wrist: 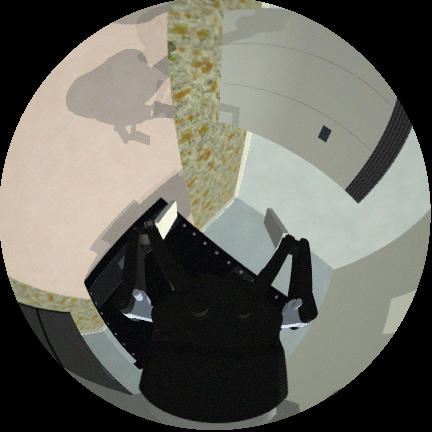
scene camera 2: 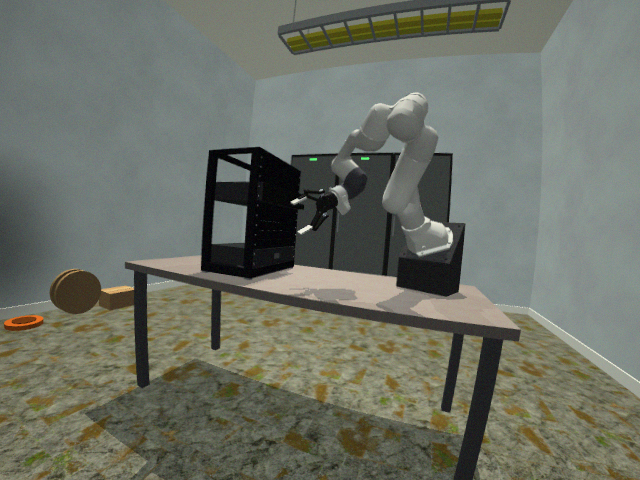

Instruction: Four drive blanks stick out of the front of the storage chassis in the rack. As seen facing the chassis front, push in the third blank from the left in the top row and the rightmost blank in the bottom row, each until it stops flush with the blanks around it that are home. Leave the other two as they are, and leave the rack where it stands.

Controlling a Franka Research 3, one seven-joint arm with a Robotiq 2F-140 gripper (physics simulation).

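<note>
The black rack stands upright on the table, its front towards the arm. The front panels are very dark, and I cannot pick out the chassis rows or tell how far each blank stands out. A small dark piece juts from the rack front beside the upper fingertip in the scene view; I cannot tell what it is. My gripper is wide open and empty, in front of the rack at about mid height, its pale fingertips near the front. In the wrist view the gripper body hides much of the rack.
The table carries the rack and the arm's black base block. Dark cabinets stand behind. A brown disc, a wooden box and an orange ring are at the left, away from the table.
</note>
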